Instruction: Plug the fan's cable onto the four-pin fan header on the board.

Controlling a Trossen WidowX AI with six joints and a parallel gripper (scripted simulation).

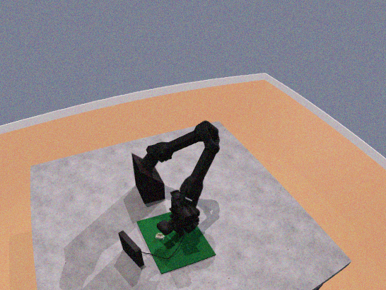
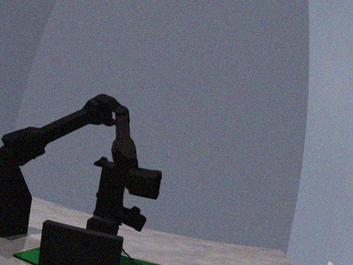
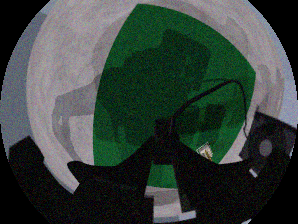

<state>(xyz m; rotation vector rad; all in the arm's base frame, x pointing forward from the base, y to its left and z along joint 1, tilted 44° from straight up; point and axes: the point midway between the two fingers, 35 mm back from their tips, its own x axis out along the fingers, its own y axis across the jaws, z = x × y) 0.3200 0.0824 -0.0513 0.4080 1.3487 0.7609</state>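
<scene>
My gripper tip is 3 cm to the left of the green board, 3 cm above it and 2 cm short of it. Also, from my gripper tip: black plug: 1 cm ahead, 1 cm above; then white four-pin header: 8 cm to the right, 2 cm below, 1 cm behind; then black fan: 22 cm to the right, 4 cm ahead, 4 cm above.
</scene>
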